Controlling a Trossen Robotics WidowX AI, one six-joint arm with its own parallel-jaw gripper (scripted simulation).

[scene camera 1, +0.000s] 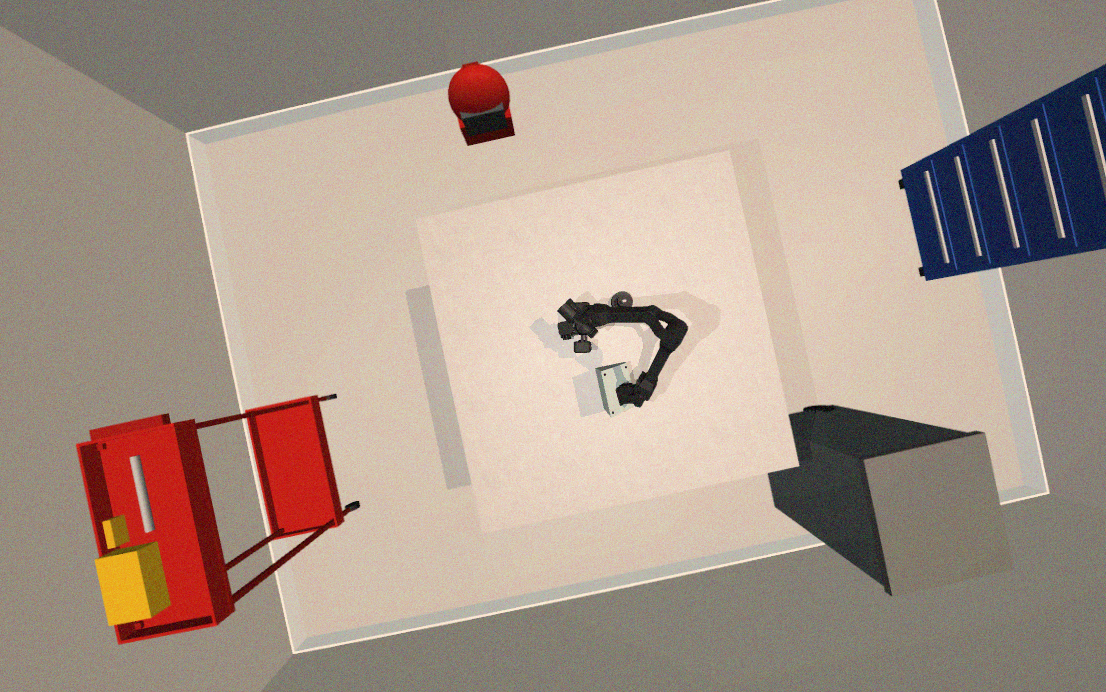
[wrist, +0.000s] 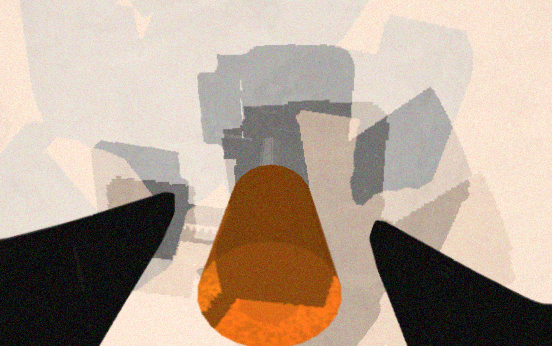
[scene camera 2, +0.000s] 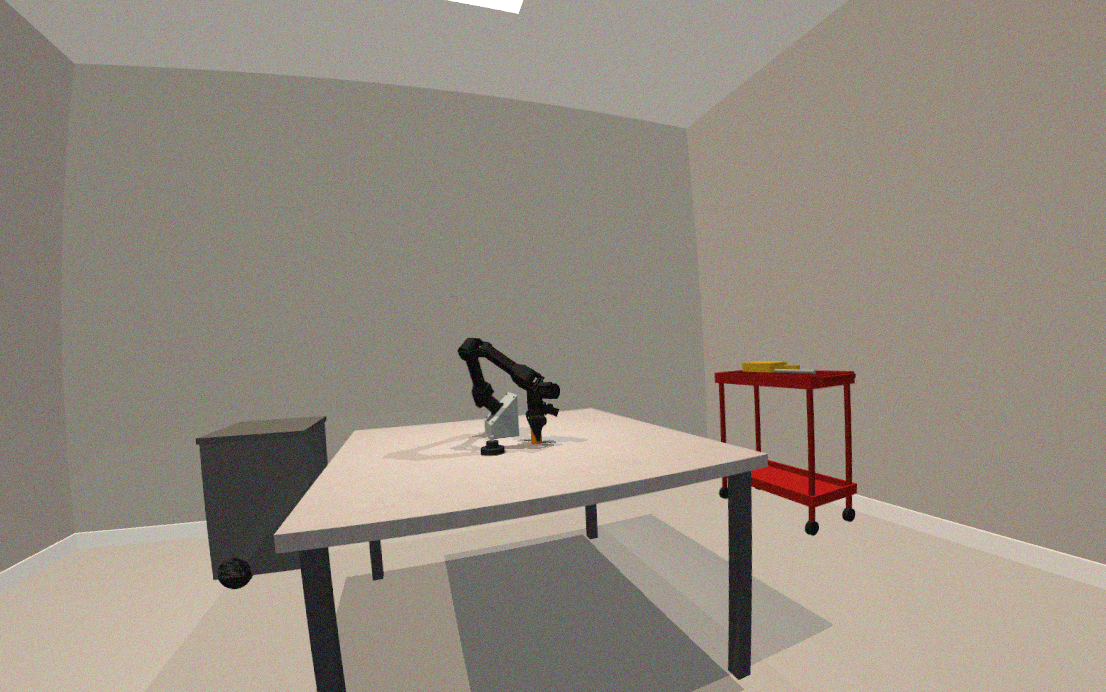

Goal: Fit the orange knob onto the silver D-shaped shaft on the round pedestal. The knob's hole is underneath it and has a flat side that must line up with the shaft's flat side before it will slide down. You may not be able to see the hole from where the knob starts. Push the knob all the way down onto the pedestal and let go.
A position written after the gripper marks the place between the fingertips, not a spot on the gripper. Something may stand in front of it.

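Observation:
Gripper (scene camera 2: pixel 537 438), also in the wrist view (wrist: pixel 275 216): open, holding nothing. Orange knob (wrist: pixel 270 269) visible.

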